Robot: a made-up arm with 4 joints.
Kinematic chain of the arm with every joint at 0, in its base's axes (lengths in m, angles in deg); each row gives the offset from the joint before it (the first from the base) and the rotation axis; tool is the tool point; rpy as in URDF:
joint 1: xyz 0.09 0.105 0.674 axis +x
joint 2: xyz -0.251 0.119 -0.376 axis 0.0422 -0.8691 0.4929
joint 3: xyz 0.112 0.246 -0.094 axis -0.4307 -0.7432 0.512
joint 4: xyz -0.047 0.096 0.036 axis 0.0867 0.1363 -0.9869
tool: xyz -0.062 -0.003 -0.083 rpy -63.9 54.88 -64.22
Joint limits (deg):
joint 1: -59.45..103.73
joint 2: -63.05..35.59
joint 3: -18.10..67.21
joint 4: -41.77..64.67
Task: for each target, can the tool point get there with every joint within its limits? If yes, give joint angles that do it. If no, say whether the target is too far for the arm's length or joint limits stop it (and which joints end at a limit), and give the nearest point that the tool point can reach.
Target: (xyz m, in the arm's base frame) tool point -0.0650 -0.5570 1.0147
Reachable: no: joint limits stop it (at a limit: joint 1, joint 3, joint 4) | nearest point -0.1507 -0.2792 0.0927 | short by 0.967 m
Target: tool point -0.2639 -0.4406 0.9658
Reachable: no: joint limits stop it (at a limit: joint 1, joint 2, joint 3, joint 4) | nearest point -0.1805 -0.2810 0.0939 | short by 0.890 m
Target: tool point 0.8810 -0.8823 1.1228
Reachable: no: too far | nearest point -0.0686 -0.2269 0.0901 | short by 1.548 m
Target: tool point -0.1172 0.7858 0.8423
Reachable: yes | joints 61.25 -31.67 -8.84 13.42
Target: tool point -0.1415 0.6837 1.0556
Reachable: yes | joints 84.76 -36.02 3.57 -10.18
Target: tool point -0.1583 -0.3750 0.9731
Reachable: no: joint limits stop it (at a limit: joint 1, joint 3, joint 4) | nearest point -0.1788 0.4104 1.3120 | short by 0.856 m
